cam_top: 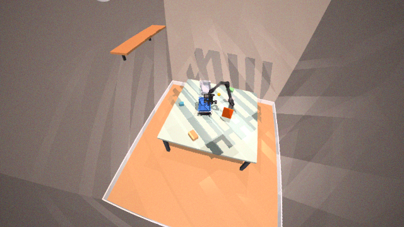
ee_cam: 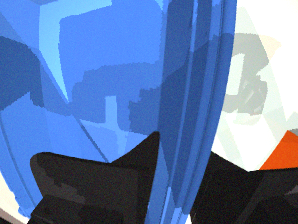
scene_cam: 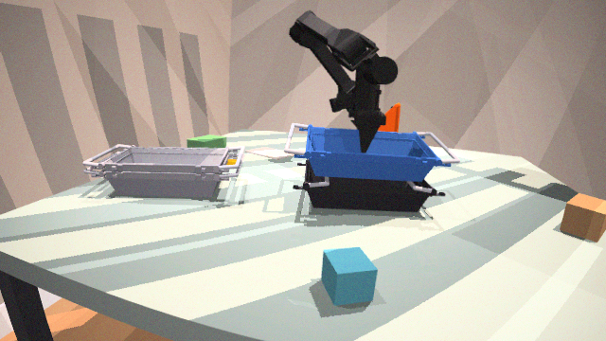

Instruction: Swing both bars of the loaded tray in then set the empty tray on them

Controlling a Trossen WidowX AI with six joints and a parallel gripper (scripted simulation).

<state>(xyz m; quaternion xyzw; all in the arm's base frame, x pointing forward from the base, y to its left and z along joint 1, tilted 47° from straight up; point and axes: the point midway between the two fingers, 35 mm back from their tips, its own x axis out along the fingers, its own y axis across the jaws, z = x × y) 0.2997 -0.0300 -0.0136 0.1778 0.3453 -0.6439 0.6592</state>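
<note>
My gripper tip is now 70 mm short of the blue tray, 20 mm to the right of it and 20 mm below it. From my gripper tip the other things lie so: orange block: 520 mm to the left, 90 mm ahead, 60 mm below; green block: 560 mm to the right, 250 mm behind, 70 mm below; cyan cube: 430 mm ahead, 70 mm below, 30 mm to the left.
</note>
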